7 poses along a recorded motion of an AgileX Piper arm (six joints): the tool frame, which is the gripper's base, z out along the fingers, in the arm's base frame.
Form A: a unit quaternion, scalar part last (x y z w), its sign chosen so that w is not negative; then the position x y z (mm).
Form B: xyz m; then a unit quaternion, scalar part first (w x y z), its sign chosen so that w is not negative. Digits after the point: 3 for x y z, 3 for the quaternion.
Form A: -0.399 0.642 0.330 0.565 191 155 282
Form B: 0.191 0.155 0.282 0.565 -0.399 0.642 0.330
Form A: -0.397 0.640 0.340 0.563 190 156 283
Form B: 0.190 0.156 0.283 0.563 -0.397 0.640 0.340
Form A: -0.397 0.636 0.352 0.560 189 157 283
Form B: 0.189 0.157 0.283 0.560 -0.397 0.636 0.352
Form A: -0.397 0.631 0.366 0.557 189 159 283
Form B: 0.189 0.159 0.283 0.557 -0.397 0.631 0.366
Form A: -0.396 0.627 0.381 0.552 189 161 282
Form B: 0.189 0.161 0.282 0.552 -0.396 0.627 0.381
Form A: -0.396 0.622 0.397 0.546 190 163 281
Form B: 0.190 0.163 0.281 0.546 -0.396 0.622 0.397
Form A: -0.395 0.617 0.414 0.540 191 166 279
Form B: 0.191 0.166 0.279 0.540 -0.395 0.617 0.414
